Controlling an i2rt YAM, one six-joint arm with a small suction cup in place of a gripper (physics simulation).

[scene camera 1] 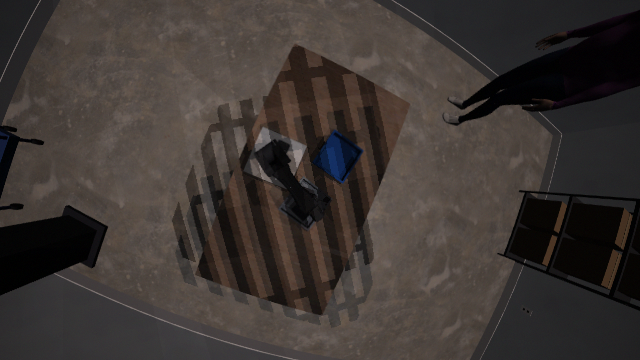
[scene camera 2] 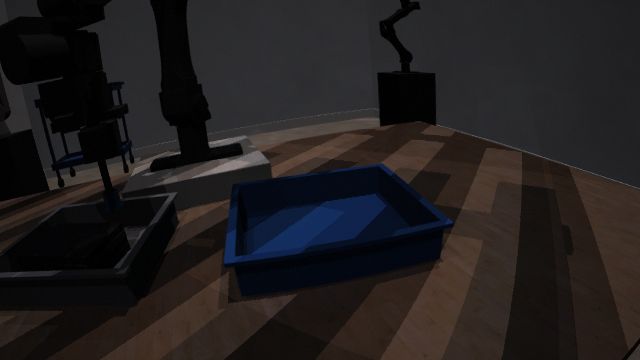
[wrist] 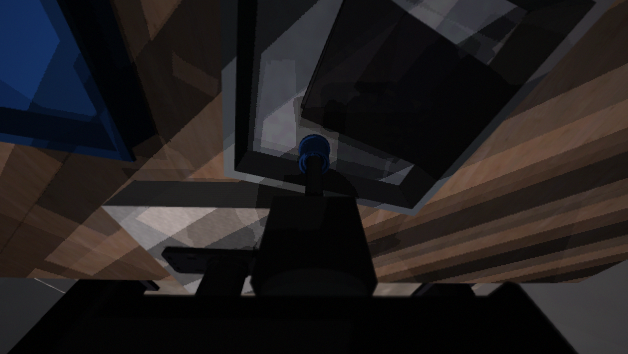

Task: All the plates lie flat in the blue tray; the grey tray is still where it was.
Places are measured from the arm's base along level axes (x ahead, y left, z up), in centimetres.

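Pixels of known places: end effector, tool point: [scene camera 2: 114, 208] [wrist: 314, 149]; arm's base, origin of the base link: [scene camera 2: 196, 158] [wrist: 231, 260].
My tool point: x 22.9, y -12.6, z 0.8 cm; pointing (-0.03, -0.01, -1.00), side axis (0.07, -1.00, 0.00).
Ahead of a thing's pixels: the offset from my tool point to its top centre. Level surfaces: height alone.
The blue tray @(dy +29.7, dx +9.3, dz -1.0 cm) [scene camera 1: 337, 157] [scene camera 2: 310, 217] [wrist: 30, 60] stands on the table with no plate in it. The grey tray @(dy -4.6, dx +3.8, dz -1.0 cm) [scene camera 2: 65, 274] [wrist: 229, 125] stands beside it, partly under the arm in the first scene view. A dark, square plate @(dy -6.7, dx +4.7, dz -1.5 cm) [scene camera 2: 55, 242] [wrist: 410, 85] lies in the grey tray, turned relative to its walls. It is too dark to tell how many plates are stacked there. My suction cup [scene camera 2: 113, 201] [wrist: 314, 145] hangs above the grey tray, near one corner of the plate and apart from it, with nothing on it. The arm hides the cup in the first scene view.
The arm's base stands on a pale block [scene camera 1: 260, 172] [scene camera 2: 225, 182] [wrist: 175, 220] beside both trays. The wooden table @(dz -6.0 cm) [scene camera 1: 295, 265] [scene camera 2: 500, 260] is crossed by striped shadows. A person [scene camera 1: 530, 80] stands beyond the table, and a shelf rack [scene camera 1: 558, 235] stands farther off.
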